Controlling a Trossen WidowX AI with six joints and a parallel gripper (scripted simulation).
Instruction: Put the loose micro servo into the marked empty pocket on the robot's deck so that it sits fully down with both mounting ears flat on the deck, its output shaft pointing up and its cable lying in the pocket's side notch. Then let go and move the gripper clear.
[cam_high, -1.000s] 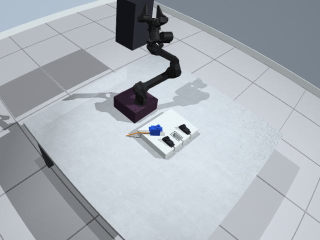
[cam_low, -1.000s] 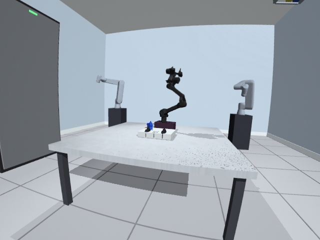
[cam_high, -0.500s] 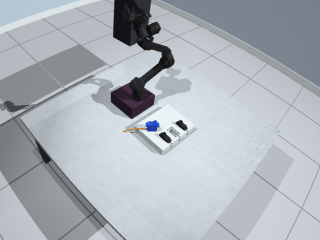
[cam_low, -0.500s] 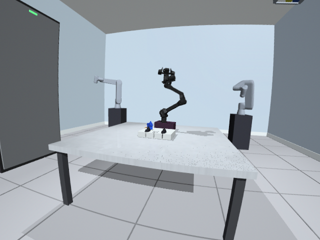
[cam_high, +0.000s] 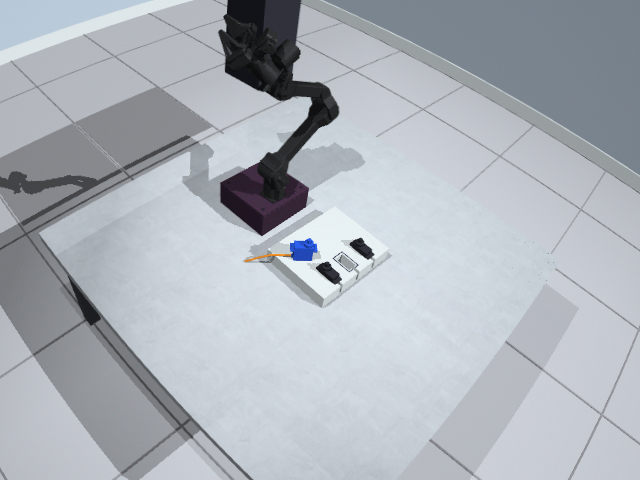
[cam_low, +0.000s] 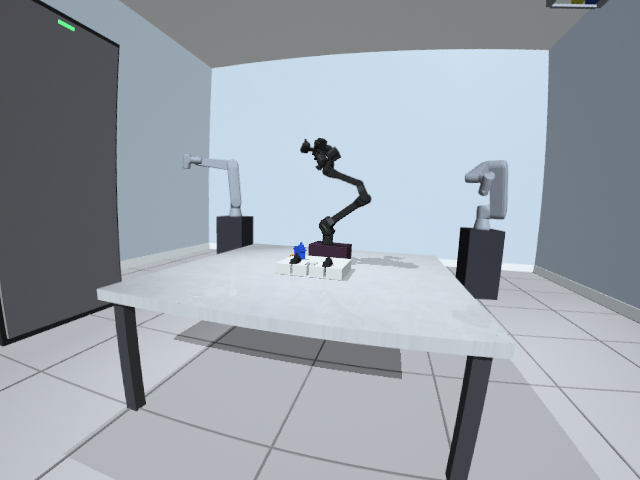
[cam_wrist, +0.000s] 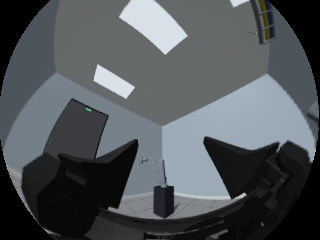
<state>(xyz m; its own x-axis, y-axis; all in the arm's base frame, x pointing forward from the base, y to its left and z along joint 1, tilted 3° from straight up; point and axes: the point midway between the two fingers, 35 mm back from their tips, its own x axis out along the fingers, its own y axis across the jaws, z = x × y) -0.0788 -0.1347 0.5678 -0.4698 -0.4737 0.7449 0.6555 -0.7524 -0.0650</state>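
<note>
The white deck is 33 cm ahead of my gripper tip, 12 cm to the left of it and 66 cm below it.
</note>
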